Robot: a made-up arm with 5 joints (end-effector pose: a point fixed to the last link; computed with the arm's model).
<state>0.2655 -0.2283 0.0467 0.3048 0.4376</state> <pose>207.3 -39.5 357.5 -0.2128 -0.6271 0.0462 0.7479</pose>
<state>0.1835 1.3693 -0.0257 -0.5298 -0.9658</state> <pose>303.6 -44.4 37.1 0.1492 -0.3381 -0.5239 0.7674</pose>
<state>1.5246 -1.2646 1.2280 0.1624 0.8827</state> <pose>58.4 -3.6 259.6 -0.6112 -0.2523 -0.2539 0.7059</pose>
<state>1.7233 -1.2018 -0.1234 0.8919 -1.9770</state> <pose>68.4 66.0 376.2 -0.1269 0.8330 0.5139 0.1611</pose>
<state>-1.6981 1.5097 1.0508 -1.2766 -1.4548</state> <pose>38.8 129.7 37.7 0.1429 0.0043 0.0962 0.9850</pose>
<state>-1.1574 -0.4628 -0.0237 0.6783 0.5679</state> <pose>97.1 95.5 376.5 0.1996 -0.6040 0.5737 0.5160</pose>
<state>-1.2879 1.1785 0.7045 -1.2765 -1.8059</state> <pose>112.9 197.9 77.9 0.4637 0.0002 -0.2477 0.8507</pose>
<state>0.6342 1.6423 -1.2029 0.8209 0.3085</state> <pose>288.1 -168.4 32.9 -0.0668 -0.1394 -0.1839 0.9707</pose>
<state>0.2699 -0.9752 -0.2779 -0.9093 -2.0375</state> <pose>-37.4 27.5 422.5 -0.7541 0.5885 -0.2693 0.1116</pose>
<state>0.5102 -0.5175 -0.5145 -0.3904 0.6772</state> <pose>76.8 -9.6 460.5 -0.5376 -0.8399 0.0044 0.0740</pose>
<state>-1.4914 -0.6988 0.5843 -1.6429 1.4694</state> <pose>57.3 24.5 381.9 -0.0352 0.9950 0.0926 0.0107</pose>
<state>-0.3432 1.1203 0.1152 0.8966 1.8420</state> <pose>247.7 69.7 78.9 0.1837 0.2073 0.8421 0.4628</pose>
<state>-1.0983 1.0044 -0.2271 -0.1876 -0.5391</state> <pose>188.5 260.7 135.2 0.3518 -0.3134 0.2227 0.8535</pose>
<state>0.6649 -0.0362 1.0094 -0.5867 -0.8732</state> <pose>176.7 -92.2 248.2 0.0715 -0.5535 -0.5914 0.5820</pose>
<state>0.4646 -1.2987 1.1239 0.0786 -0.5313</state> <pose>56.4 1.7 276.7 0.0427 -0.7391 -0.3354 0.5827</pose>
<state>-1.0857 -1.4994 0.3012 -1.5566 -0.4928</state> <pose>-18.8 -140.5 324.2 -0.6031 0.5700 0.1500 0.5375</pose>
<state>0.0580 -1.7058 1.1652 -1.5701 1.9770</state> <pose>-45.2 7.3 272.9 0.8074 0.5263 0.2146 0.1583</pose>
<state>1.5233 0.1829 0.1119 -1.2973 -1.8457</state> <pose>68.0 -205.2 340.4 -0.1771 0.9434 0.2777 0.0386</pose>
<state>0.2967 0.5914 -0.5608 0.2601 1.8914</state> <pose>329.7 -82.0 272.6 -0.5238 -0.2869 0.5601 0.5741</pose>
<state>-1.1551 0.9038 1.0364 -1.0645 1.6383</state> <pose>127.8 164.4 117.4 -0.0734 -0.3326 0.9218 0.1853</pose>
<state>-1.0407 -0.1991 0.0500 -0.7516 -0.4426</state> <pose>128.9 125.9 394.2 0.6547 -0.6806 0.0892 0.3165</pose>
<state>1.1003 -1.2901 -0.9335 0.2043 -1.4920</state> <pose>-38.0 189.6 364.8 -0.2129 0.9514 -0.2154 0.0551</pose>
